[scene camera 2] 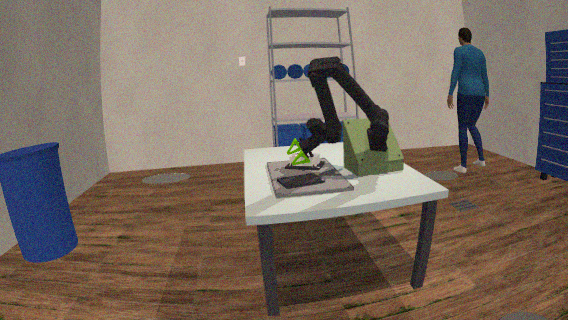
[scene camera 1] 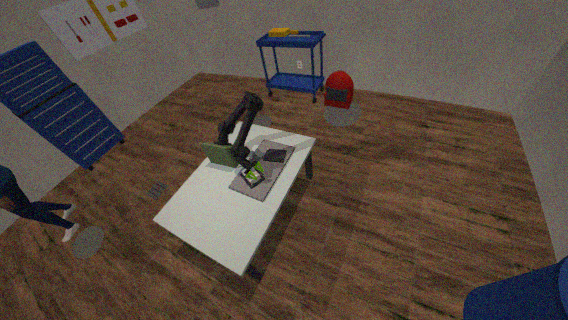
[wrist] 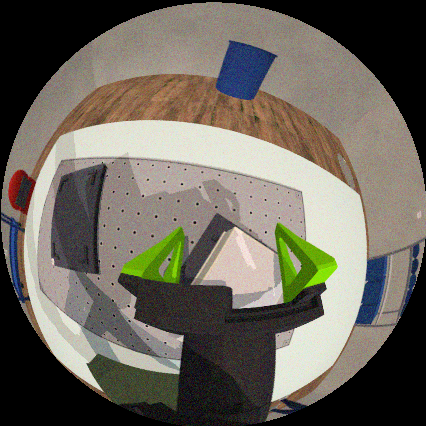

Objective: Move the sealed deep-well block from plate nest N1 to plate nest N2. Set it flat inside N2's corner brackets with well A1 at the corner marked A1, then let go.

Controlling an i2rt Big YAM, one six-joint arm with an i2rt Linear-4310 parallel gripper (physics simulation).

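Where they show: gripper, fingertip midpoint: (scene camera 2: 289,158) (scene camera 1: 260,175) (wrist: 229,229); arm's base at its link origin: (scene camera 2: 376,140) (scene camera 1: 222,144).
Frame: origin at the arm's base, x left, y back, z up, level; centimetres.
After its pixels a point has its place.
Observation:
The sealed deep-well block (scene camera 2: 312,160) @[x -5.3, y -30.4, z -8.4 cm] (wrist: 242,260) @[x -10.9, y -37.3, z -7.0 cm], pale and box-like, sits on a dark plate nest (wrist: 206,246) @[x -8.1, y -38.6, z -11.1 cm] turned diagonally on the grey perforated board (scene camera 1: 240,188) @[x -22.8, y -30.3, z -12.3 cm] (scene camera 2: 340,188) @[x 25.7, y -24.5, z -12.7 cm] (wrist: 280,200) @[x -19.2, y -47.3, z -12.3 cm]. My gripper (scene camera 1: 255,174) @[x -9.6, y -40.3, z -7.9 cm] (scene camera 2: 292,157) @[x -9.6, y -40.3, z -7.9 cm] (wrist: 229,229) @[x -9.6, y -40.3, z -7.9 cm] is open, with its green fingers on either side of the block and nothing gripped. The gripper body hides the block's near part and that nest's near corner. The other dark nest (scene camera 1: 275,155) @[x 13.1, y -39.2, z -11.2 cm] (scene camera 2: 301,180) @[x 15.6, y -38.2, z -11.1 cm] (wrist: 77,220) @[x 10.9, y -38.0, z -11.1 cm] is empty, with low corner brackets and a tiny white label at its lower left in the wrist view. The nest names are not readable.
A green sloped box (scene camera 1: 220,155) @[x -9.5, y -5.4, z -0.8 cm] (scene camera 2: 357,150) @[x 4.6, y -11.3, z -3.0 cm] (wrist: 135,380) @[x 0.4, y -13.6, z -9.3 cm] stands beside the board near the arm's base, on the white table (scene camera 1: 210,220) @[x -51.5, y -25.2, z -13.6 cm] (scene camera 2: 415,187) @[x 33.0, y 6.7, z -13.6 cm]. A blue bin (scene camera 2: 37,200) (wrist: 245,70) and a walking person (scene camera 2: 470,75) are on the floor away from the table.

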